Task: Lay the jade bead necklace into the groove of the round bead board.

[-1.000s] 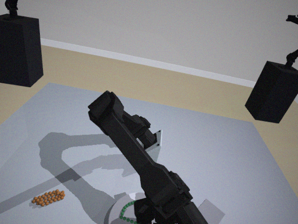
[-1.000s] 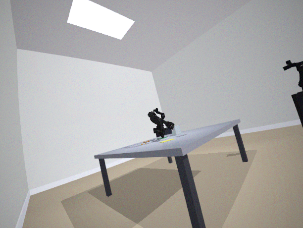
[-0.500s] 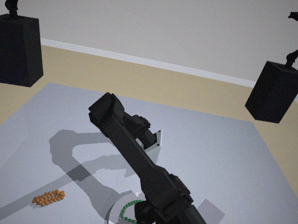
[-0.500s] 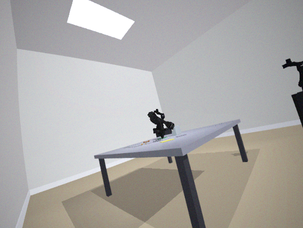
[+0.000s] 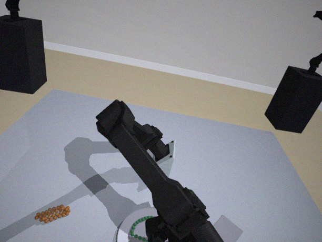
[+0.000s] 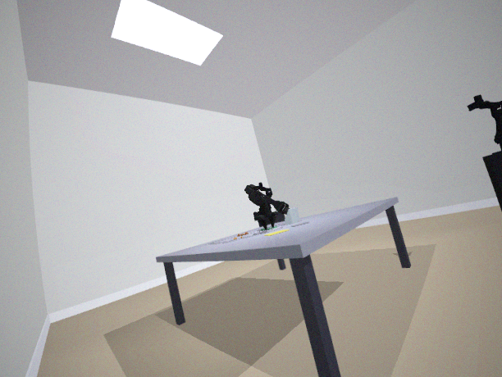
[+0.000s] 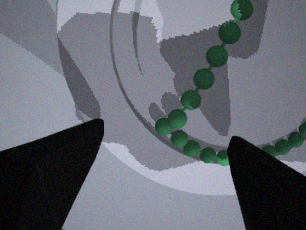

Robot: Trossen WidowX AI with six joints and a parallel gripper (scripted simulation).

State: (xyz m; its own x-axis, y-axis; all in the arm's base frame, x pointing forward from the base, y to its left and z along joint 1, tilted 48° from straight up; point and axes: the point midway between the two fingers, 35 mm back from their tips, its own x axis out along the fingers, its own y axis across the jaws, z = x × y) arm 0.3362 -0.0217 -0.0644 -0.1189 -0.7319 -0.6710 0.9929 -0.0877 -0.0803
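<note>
Right now my gripper tip is 50 mm to the left of the round bead board, 40 mm past it and 10 mm above it. From my gripper tip the other things lie so: yellow strip 170 mm to the left, 160 mm ahead, 20 mm below; then flat grey square 180 mm to the left, 80 mm behind, 20 mm below.
</note>
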